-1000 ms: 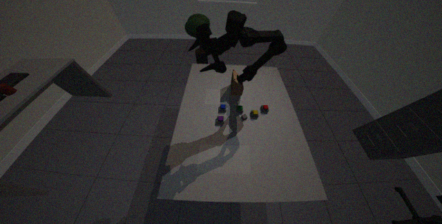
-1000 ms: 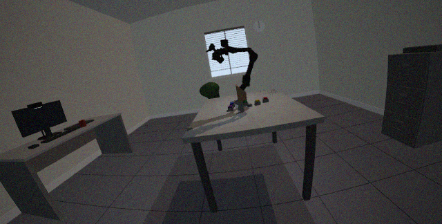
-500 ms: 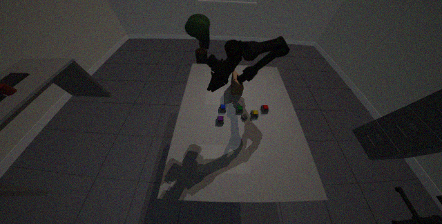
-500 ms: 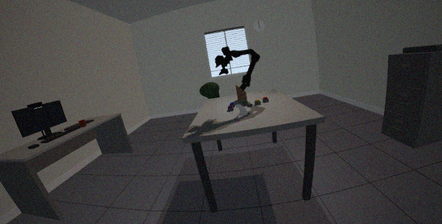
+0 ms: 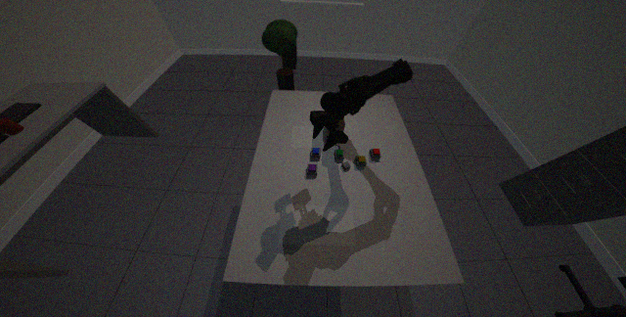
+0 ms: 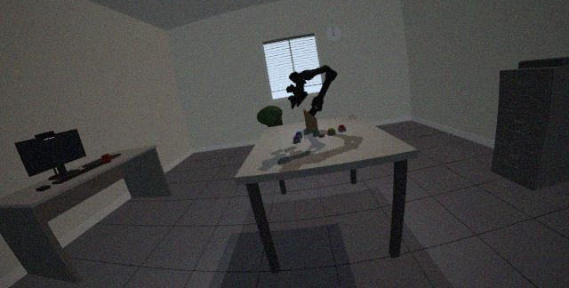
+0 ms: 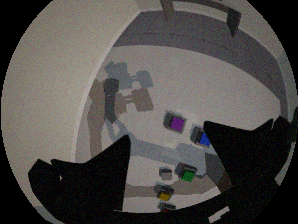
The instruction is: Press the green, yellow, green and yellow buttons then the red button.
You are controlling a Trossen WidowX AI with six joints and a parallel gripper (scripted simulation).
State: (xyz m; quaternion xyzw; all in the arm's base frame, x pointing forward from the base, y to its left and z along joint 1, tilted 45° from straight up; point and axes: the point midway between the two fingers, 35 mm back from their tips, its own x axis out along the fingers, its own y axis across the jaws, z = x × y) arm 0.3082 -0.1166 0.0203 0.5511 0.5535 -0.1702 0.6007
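My gripper tip is now 110 mm past the green button, 110 mm to the right of it and 200 mm above it. The rest, counted from my gripper tip: grey block (50 mm behind, 150 mm to the left, 220 mm below); then blue button (100 mm behind, 10 mm to the right, 200 mm below); then purple button (20 mm to the right, 200 mm below).
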